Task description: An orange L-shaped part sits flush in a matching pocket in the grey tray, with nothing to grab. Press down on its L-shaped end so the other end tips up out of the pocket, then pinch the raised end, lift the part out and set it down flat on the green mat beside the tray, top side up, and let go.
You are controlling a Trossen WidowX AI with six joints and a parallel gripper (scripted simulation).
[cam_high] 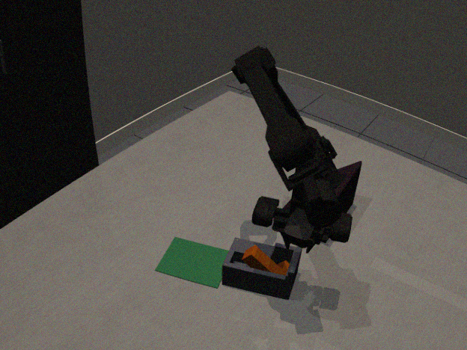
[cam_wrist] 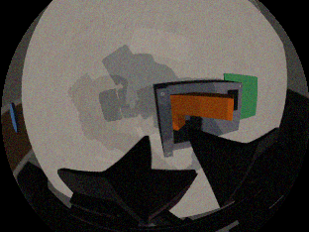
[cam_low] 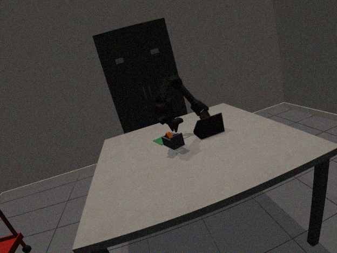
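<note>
My gripper tip is 8 cm above the orange L-shaped part, 5 cm to the left of it and 1 cm short of it. From my gripper tip the other things lie so: green mat: 22 cm to the right, 13 cm below, 6 cm ahead.
</note>
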